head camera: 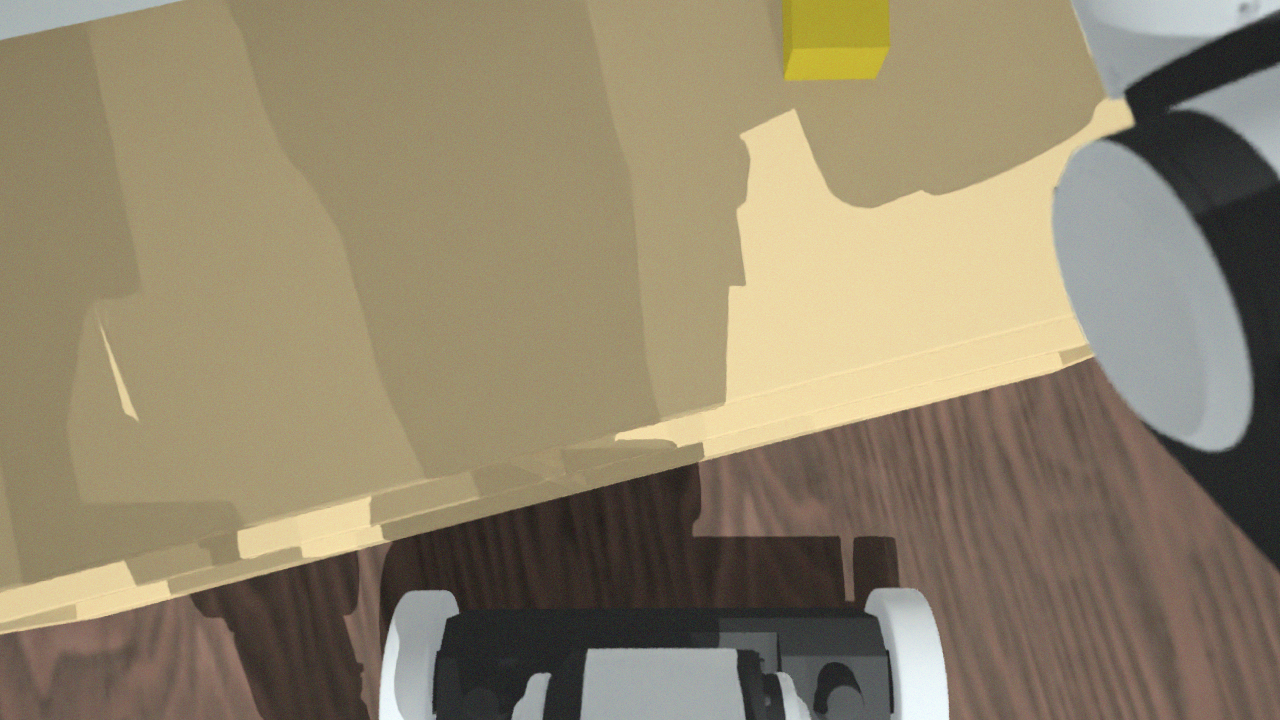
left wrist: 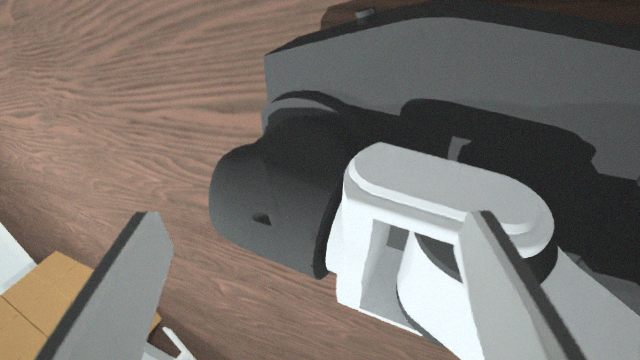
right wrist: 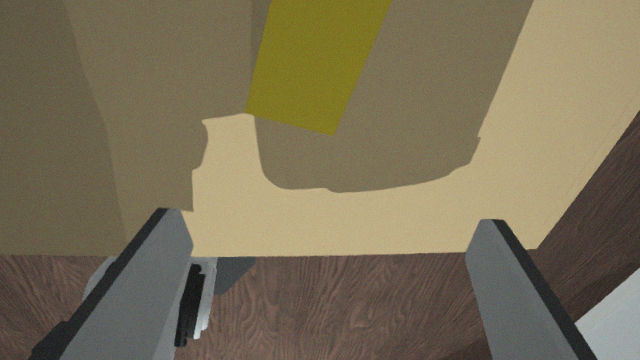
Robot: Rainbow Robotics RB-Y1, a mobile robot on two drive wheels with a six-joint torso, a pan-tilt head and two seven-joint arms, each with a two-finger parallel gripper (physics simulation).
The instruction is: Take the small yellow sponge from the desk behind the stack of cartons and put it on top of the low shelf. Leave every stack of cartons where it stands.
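Places are measured from the robot's base along level axes (x ahead, y left, z up), in centimetres.
Pixels of known places: left gripper, fingertip midpoint: [left wrist: 312, 231]; right gripper, fingertip midpoint: [right wrist: 327, 233].
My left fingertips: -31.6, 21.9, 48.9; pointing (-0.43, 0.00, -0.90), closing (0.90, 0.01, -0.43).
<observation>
Behind a point stands the place of what it marks, as x, y, z.
The yellow sponge [head camera: 836, 26] @(48.5, -11.6, 65.5) [right wrist: 310, 65] @(51.2, -11.9, 65.5) rests on a pale wooden top [head camera: 895, 295] @(31.8, -15.7, 61.0) [right wrist: 550, 100] @(53.7, -34.0, 61.0); its far part is cut off by the frame in both views. Whether this top is the low shelf or the desk, I cannot tell. My right gripper [right wrist: 327, 233] @(49.4, -12.2, 77.1) is open and empty, above the front edge of the top, with the sponge ahead of its fingertips and not between them. My left gripper [left wrist: 312, 231] @(-31.6, 21.9, 48.9) is open and empty, over the floor and beside my own body. Tan cartons [left wrist: 40, 285] @(-286.1, -188.3, 30.6) show partly behind a left finger at the lower left of the left wrist view.
My right arm [head camera: 1154, 295] @(21.7, -10.8, 103.7) hangs over the right end of the pale top. My base [head camera: 662, 626] @(6.6, -0.1, 18.5) stands in front of the top's front edge, on the brown wooden floor [head camera: 1029, 492] @(20.9, -45.7, 0.0). A pale grey surface [right wrist: 615, 315] @(-54.0, -259.4, 11.4) shows at the lower right of the right wrist view.
</observation>
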